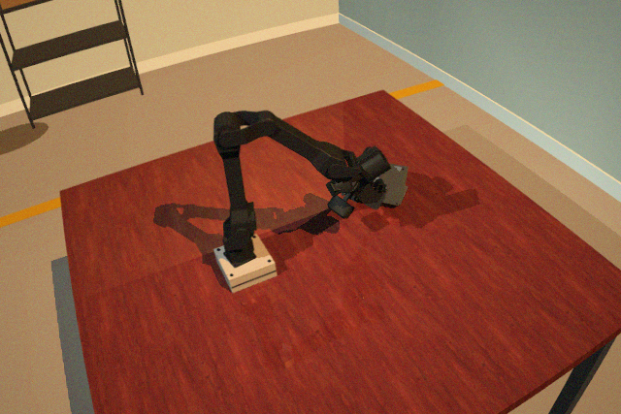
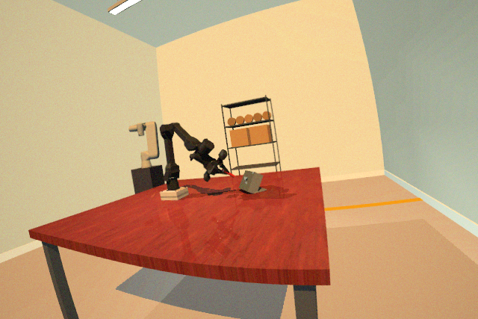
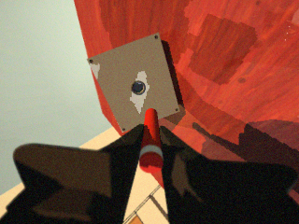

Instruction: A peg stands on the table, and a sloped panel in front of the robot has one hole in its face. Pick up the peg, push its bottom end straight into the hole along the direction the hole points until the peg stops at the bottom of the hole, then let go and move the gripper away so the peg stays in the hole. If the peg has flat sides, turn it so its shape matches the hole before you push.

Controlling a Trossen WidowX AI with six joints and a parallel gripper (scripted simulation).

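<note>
My gripper tip is now 11 cm short of the panel, 5 cm to the right of it and 7 cm above it. The rest, counted from my gripper tip: round red peg: 1 cm behind, 1 cm to the right, 1 cm above.
</note>
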